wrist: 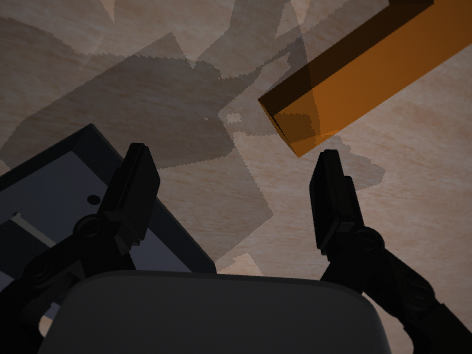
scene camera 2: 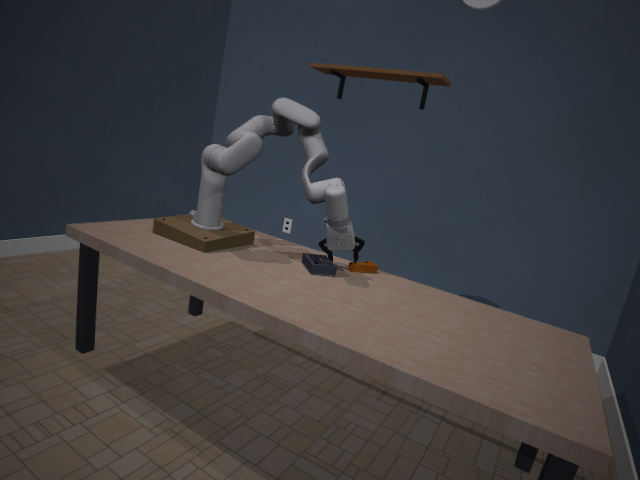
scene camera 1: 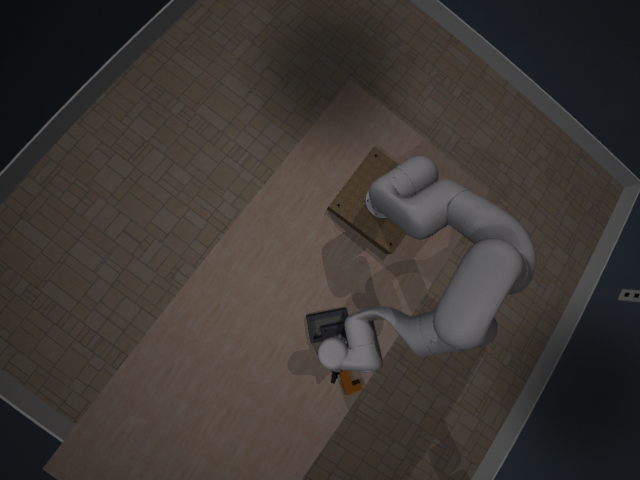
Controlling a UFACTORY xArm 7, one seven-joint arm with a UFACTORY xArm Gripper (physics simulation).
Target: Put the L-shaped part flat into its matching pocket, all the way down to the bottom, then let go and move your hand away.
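Where they show: gripper, fingertip midpoint: (wrist: pixel 233 164) (scene camera 2: pixel 343 261); arm's base, origin of the base link: (scene camera 2: pixel 207 225).
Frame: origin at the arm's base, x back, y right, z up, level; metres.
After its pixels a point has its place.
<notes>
The orange L-shaped part (scene camera 1: pixel 348 386) {x -0.619, y -0.195, z -0.026 m} (scene camera 2: pixel 363 267) {x -0.604, y -0.157, z -0.035 m} (wrist: pixel 360 75) {x -0.589, y -0.172, z -0.026 m} lies flat on the table, near its edge; in the wrist view part of it runs out of frame at the upper right. The dark block with the L-shaped pocket (scene camera 1: pixel 309 325) {x -0.497, y 0.024, z -0.019 m} (scene camera 2: pixel 321 269) {x -0.503, y 0.024, z -0.034 m} (wrist: pixel 177 232) {x -0.512, y -0.055, z -0.042 m} sits beside it, partly hidden by the arm in scene camera 1. My gripper (scene camera 2: pixel 343 258) {x -0.535, y -0.119, z -0.023 m} (wrist: pixel 233 164) {x -0.535, y -0.119, z -0.023 m} is open and empty, low above the table between block and part. In the wrist view the left finger overlaps the block, and the right finger is just below the near end of the orange part.
The arm's brown base board (scene camera 1: pixel 356 198) {x -0.038, y 0.085, z -0.007 m} (scene camera 2: pixel 227 241) {x -0.127, y 0.042, z -0.027 m} stands on the table (scene camera 1: pixel 217 320) {x -0.628, y 0.301, z -0.056 m} (scene camera 2: pixel 413 330) {x -0.871, y 0.254, z -0.055 m}, behind the pocket block. A wall shelf (scene camera 2: pixel 382 73) hangs high above. The table's edge runs close beside the orange part.
</notes>
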